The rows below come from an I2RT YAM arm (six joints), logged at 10 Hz.
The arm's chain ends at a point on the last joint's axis. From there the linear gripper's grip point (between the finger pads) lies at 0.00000 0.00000 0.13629 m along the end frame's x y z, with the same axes.
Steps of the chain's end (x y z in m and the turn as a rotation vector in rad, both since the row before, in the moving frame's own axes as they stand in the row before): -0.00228, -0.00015, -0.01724, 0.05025, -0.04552, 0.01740; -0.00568, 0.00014, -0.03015, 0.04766, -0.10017, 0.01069; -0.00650, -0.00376, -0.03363, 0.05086, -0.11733, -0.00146; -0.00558, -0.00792, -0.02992, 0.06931, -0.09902, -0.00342; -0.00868, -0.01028, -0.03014, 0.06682, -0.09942, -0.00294
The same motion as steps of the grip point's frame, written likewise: -0.00842, -0.00705, -0.01755, 0.05025, -0.04552, 0.01740; -0.01927, -0.00642, -0.03099, 0.04766, -0.10017, 0.01069; -0.02245, -0.01066, -0.03474, 0.05086, -0.11733, -0.00146; -0.01906, -0.01732, -0.03091, 0.06931, -0.09902, -0.00342; -0.02221, -0.01935, -0.03112, 0.06682, -0.09942, -0.00294
